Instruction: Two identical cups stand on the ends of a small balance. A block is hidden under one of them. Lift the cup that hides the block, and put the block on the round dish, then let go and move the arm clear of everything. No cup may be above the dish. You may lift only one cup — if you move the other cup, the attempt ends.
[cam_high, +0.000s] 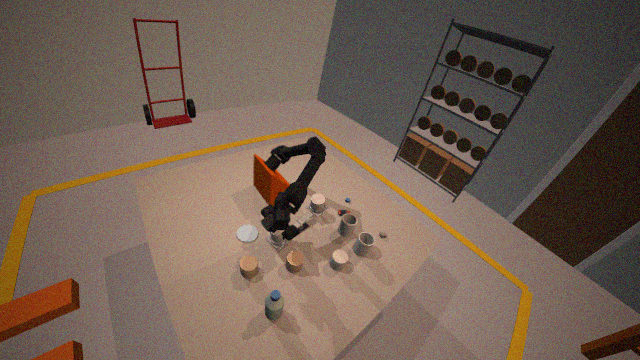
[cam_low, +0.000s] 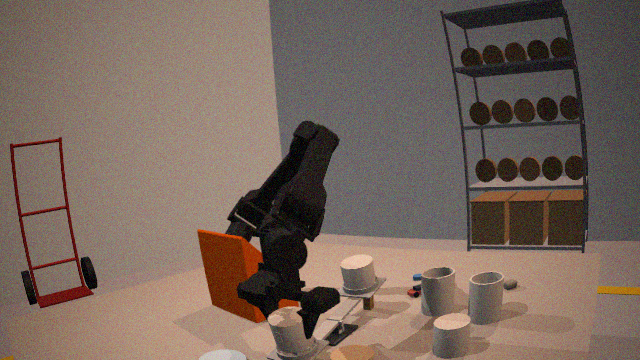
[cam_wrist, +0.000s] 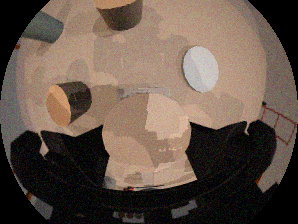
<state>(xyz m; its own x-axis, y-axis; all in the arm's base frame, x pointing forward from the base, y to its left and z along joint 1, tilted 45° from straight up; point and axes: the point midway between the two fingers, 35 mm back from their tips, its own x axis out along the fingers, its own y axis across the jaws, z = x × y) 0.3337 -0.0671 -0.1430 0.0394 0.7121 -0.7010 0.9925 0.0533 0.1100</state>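
My gripper tip is 20 mm above the small grey block. The rest, counted from my gripper tip: bottle 260 mm ahead, 190 mm to the right, 50 mm above; round dish 110 mm behind, 100 mm to the right, 60 mm below; balance 140 mm to the left, 30 mm below, 20 mm behind.
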